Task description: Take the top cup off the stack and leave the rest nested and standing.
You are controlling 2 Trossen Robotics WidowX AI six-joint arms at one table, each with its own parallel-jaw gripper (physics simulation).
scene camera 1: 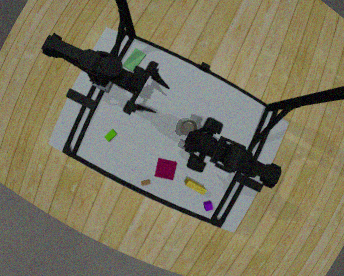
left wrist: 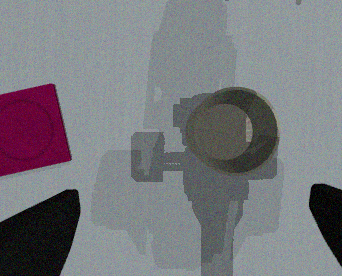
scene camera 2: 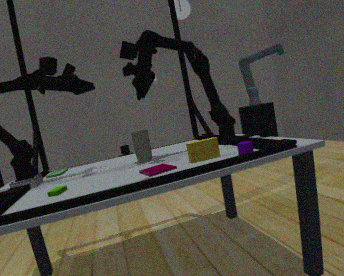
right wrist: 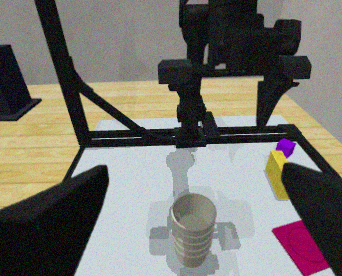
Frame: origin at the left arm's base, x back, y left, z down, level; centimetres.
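Where they show: left gripper, between the fingertips: (left wrist: pixel 195 197) (scene camera 2: pixel 140 99) (right wrist: pixel 227 134); right gripper, between the fingertips: (scene camera 1: pixel 162 100) (scene camera 2: pixel 94 86) (right wrist: pixel 194 172); left arm's base, origin of its link: (scene camera 2: pixel 228 137) (right wrist: pixel 189 134); right arm's base, origin of its link: (scene camera 1: pixel 103 79) (scene camera 2: pixel 25 178).
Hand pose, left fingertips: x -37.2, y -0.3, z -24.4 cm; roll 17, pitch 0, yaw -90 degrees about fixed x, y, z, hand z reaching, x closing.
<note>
Things, the pixels of their top centre, and the offset from my left fingertips. "spot": a spot on its surface instead. Level surfaces: height alone.
- grey table, height of its surface: dz +26.5 cm
- flat magenta square, a spot on its surface: (left wrist: pixel 46 126) (scene camera 1: pixel 167 163) spot: dx -3.7, dy +16.1, dz +25.7 cm
- yellow block, centre of its top: (right wrist: pixel 283 163) (scene camera 2: pixel 201 140) (scene camera 1: pixel 196 188) dx +14.1, dy +20.9, dz +19.5 cm
- purple cube, centre of its top: (right wrist: pixel 286 143) (scene camera 2: pixel 244 142) (scene camera 1: pixel 209 207) dx +26.3, dy +29.0, dz +22.5 cm
- small brown brick, centre of its top: (scene camera 1: pixel 145 182) dx -10.1, dy +30.2, dz +25.7 cm
- green brick, centre of its top: (scene camera 2: pixel 57 188) (scene camera 1: pixel 110 135) dx -36.8, dy +14.7, dz +25.0 cm
- pale green slab, centre of its top: (scene camera 2: pixel 57 172) (scene camera 1: pixel 134 59) dx -42.4, dy -27.2, dz +25.5 cm
A stack of several nested beige cups (scene camera 1: pixel 187 127) (scene camera 2: pixel 142 146) (left wrist: pixel 219 131) (right wrist: pixel 193 233) stands upright near the middle of the grey table (scene camera 1: pixel 212 90). My left gripper (scene camera 1: pixel 204 145) (scene camera 2: pixel 141 93) is open and empty. It points down, high above the stack and a little to its side. One of its fingers shows at the bottom left of the left wrist view. My right gripper (scene camera 1: pixel 161 99) (scene camera 2: pixel 90 87) is open and empty. It hangs high over the far end of the table, well away from the cups and pointing towards them.
A flat magenta square (scene camera 1: pixel 166 168) (scene camera 2: pixel 157 169) (left wrist: pixel 46 126), a yellow block (scene camera 1: pixel 195 186) (scene camera 2: pixel 202 149) (right wrist: pixel 275 172), a purple cube (scene camera 1: pixel 208 205) (scene camera 2: pixel 245 148), a small brown brick (scene camera 1: pixel 145 182), a green brick (scene camera 1: pixel 110 134) and a pale green slab (scene camera 1: pixel 134 59) lie on the table.
</note>
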